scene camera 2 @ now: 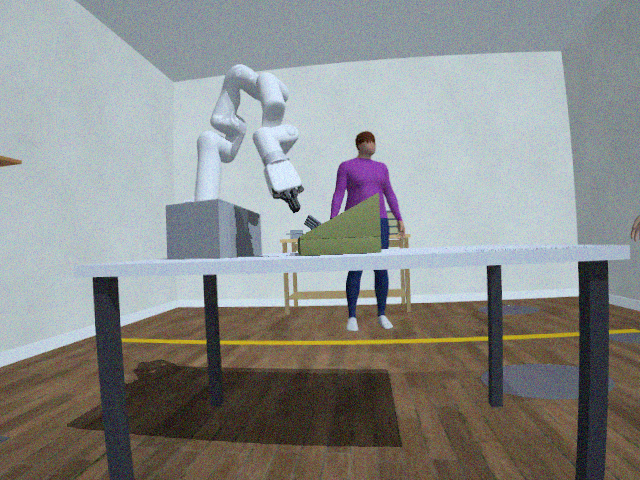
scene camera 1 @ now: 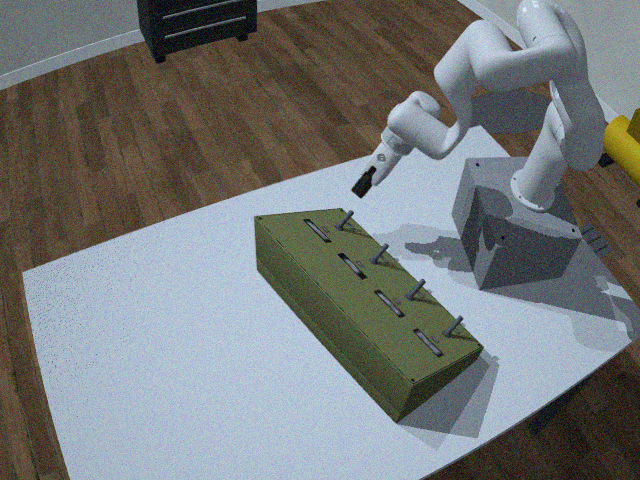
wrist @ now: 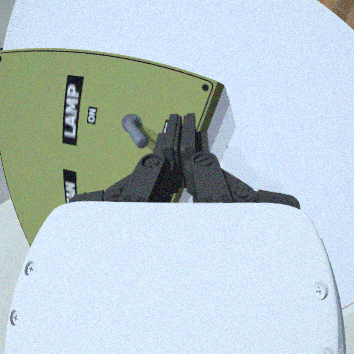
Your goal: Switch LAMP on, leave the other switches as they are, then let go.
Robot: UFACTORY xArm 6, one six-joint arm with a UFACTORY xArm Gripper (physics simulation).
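Seen in the pictures: gripper, fingertip midpoint: (scene camera 2: 297, 210) (scene camera 1: 357, 193) (wrist: 184, 132); arm's base at its link origin: (scene camera 2: 205, 209) (scene camera 1: 532, 190).
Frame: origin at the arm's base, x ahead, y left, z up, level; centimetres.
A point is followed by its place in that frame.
Observation:
The olive switch box (scene camera 1: 310, 258) {x 57.2, y -12.5, z -1.9 cm} (scene camera 2: 351, 232) {x 53.0, y -27.7, z -12.0 cm} (wrist: 40, 100) {x 53.7, y -21.4, z -4.0 cm} has a sloped top with several grey levers. The LAMP lever (scene camera 1: 344, 220) {x 42.2, y -21.1, z -7.2 cm} (wrist: 135, 131) {x 41.1, y -21.9, z -6.4 cm} is at the far end in scene camera 1, by the LAMP label (wrist: 73, 110) {x 49.5, y -21.1, z -6.1 cm}. It leans to the OFF side, away from the ON mark (wrist: 92, 115) {x 47.3, y -21.0, z -7.2 cm}. In scene camera 2 the levers overlap. My gripper (scene camera 1: 357, 195) {x 36.4, y -24.5, z -4.5 cm} (scene camera 2: 295, 210) {x 36.4, y -24.5, z -4.5 cm} (wrist: 184, 132) {x 36.4, y -24.5, z -4.5 cm} is shut and empty, above the box's lever-side edge. In the wrist view its fingers are right of the LAMP lever, apart from it, and partly cover the OFF mark.
The other levers (scene camera 1: 379, 253) {x 41.3, y -9.2, z -7.1 cm} (scene camera 1: 415, 289) {x 40.6, y 2.7, z -7.1 cm} (scene camera 1: 453, 326) {x 39.7, y 14.7, z -7.1 cm} stand in a row along the box and lean the same way. The box rests on a white table (scene camera 1: 155, 335) {x 91.6, y -23.0, z -18.7 cm} (scene camera 2: 465, 254) {x 77.7, y -54.0, z -19.2 cm}. The grey arm pedestal (scene camera 1: 527, 258) {x 10.6, y 11.1, z -8.0 cm} (scene camera 2: 192, 229) {x -1.7, y -11.2, z -8.2 cm} stands on the lever side. A person (scene camera 2: 364, 180) stands behind the table.

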